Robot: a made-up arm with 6 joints.
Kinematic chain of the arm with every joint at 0, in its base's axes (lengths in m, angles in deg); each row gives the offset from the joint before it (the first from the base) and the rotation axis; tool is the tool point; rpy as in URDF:
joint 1: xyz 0 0 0.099 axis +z
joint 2: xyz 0 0 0 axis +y
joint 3: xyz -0.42 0 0.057 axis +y
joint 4: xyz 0.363 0 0.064 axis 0.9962 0 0.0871
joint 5: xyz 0 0 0 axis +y
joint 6: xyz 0.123 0 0.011 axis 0.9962 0 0.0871
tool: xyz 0 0 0 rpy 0 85 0
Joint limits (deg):
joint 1: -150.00..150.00
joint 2: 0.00..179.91
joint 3: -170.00..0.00
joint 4: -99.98..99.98
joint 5: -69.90..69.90
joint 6: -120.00..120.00
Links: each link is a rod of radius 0.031 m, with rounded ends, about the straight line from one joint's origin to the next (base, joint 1, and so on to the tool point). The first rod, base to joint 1, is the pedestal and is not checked.
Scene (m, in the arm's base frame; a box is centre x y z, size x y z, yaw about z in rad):
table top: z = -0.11
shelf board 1: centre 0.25 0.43 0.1 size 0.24 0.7 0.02 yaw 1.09
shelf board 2: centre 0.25 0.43 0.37 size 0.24 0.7 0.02 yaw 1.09
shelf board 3: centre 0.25 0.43 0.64 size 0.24 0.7 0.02 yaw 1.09
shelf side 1: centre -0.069 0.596 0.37 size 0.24 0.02 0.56 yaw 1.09
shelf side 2: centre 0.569 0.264 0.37 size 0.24 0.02 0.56 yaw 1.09
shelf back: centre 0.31 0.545 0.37 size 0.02 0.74 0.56 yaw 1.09
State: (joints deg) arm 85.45 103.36 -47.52 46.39 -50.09 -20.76
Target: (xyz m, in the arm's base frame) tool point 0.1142 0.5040 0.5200
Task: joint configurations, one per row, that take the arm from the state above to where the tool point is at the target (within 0.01 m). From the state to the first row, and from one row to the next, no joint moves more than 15 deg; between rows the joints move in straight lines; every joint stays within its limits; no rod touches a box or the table.
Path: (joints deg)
1: 90.84 94.89 -37.54 46.66 -50.19 -20.76
2: 96.24 86.41 -27.57 46.92 -50.30 -20.76
3: 101.63 77.94 -17.59 47.19 -50.40 -20.76
4: 102.08 68.33 -30.98 44.58 -51.71 -20.76
5: 102.53 58.73 -44.37 41.97 -53.01 -20.76
6: 96.54 69.16 -53.60 42.26 -52.59 -20.76
7: 90.56 79.59 -62.82 42.56 -52.16 -20.76
8: 84.58 90.02 -72.04 42.85 -51.73 -20.76

